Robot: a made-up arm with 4 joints.
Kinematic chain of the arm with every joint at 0, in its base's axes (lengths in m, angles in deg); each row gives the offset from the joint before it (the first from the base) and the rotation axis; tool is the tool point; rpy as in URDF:
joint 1: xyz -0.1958 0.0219 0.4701 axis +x
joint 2: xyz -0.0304 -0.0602 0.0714 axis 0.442 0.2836 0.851
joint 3: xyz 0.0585 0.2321 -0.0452 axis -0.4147 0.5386 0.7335
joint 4: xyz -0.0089 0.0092 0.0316 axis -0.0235 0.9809 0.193
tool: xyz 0.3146 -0.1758 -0.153 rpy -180 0 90
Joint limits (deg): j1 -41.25..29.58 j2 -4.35..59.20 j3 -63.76..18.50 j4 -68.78..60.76
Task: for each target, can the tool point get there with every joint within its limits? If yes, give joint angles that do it. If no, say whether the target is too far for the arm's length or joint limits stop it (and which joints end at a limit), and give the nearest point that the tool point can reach.
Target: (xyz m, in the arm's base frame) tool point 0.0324 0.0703 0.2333
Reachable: yes | joints -31.15 20.07 9.16 12.66
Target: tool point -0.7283 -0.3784 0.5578
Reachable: no: joint limits stop it (at a limit: joint 2, joint 3, joint 4) | nearest point -0.3400 -0.1845 0.5153 | short by 0.436 m
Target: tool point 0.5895 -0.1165 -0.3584
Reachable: no: too far | nearest point 0.0192 -0.0264 0.1811 | short by 0.790 m
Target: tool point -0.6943 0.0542 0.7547
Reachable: no: joint limits stop it (at a limit: joint 1, joint 2, joint 3, joint 4) | nearest point -0.3400 -0.0202 0.6771 | short by 0.370 m
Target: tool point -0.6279 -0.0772 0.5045
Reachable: no: joint limits stop it (at a limit: joint 2, joint 3, joint 4) | nearest point -0.3400 -0.1777 0.5394 | short by 0.307 m
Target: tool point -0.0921 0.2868 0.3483
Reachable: yes | joints 19.62 35.05 -9.05 27.80
